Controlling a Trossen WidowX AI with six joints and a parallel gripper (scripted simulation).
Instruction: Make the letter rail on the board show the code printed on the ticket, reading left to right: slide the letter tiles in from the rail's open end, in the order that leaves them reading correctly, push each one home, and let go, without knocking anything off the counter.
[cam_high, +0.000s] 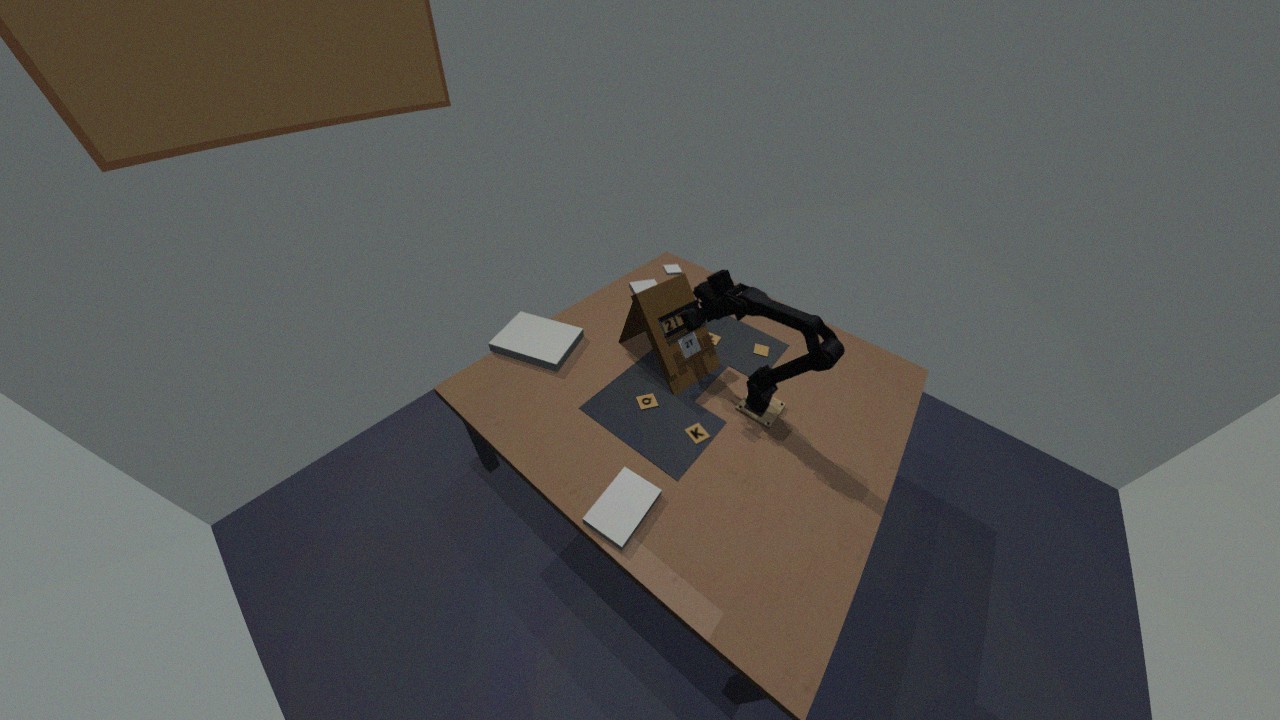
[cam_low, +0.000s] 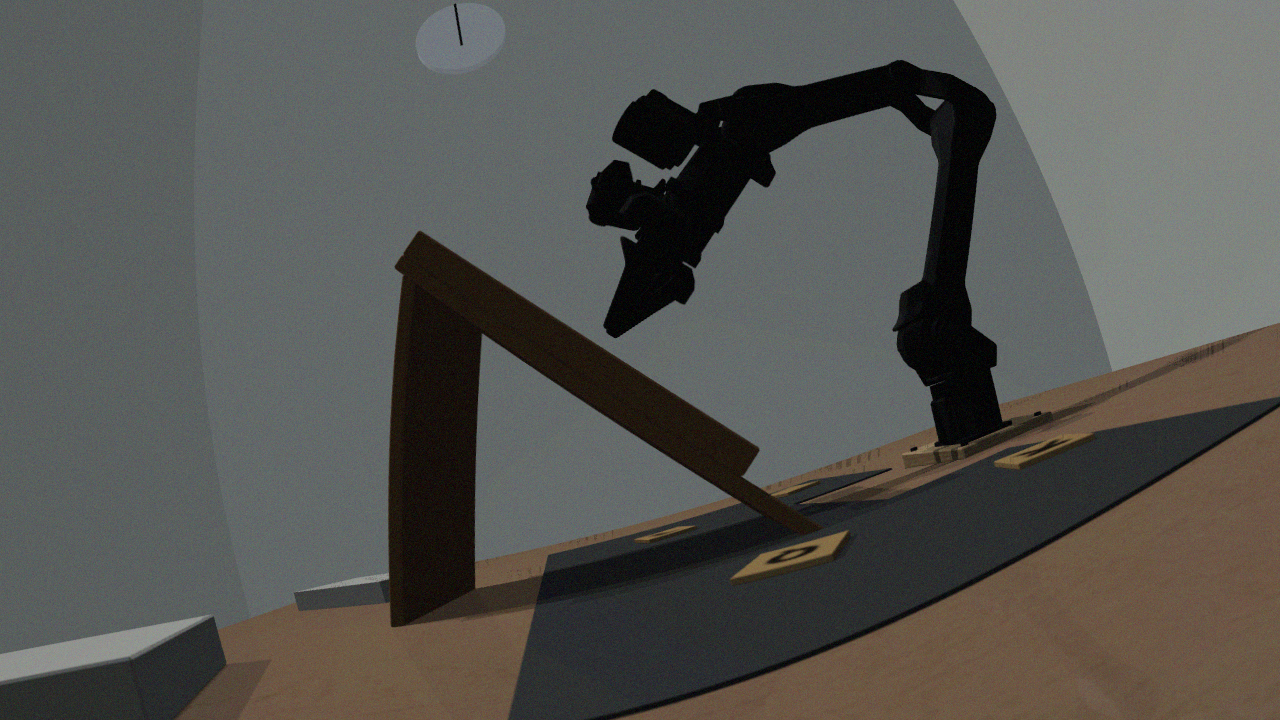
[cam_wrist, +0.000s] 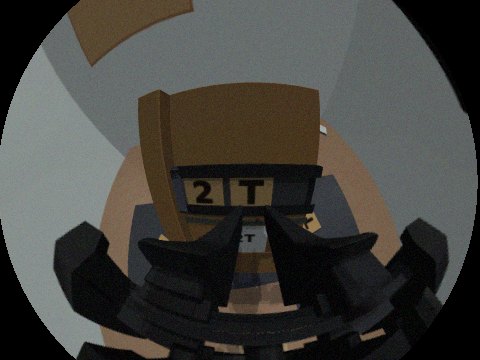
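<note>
My gripper tip is now 30 mm short of the tile marked T, 10 mm to the left of it and 30 mm above it. Round my gripper tip: tile marked 2: 40 mm ahead, 60 mm to the left, 30 mm below; then white ticket: 20 mm behind, 10 mm to the left, 100 mm below; then dark mat: 110 mm behind, 30 mm to the left, 200 mm below.
</note>
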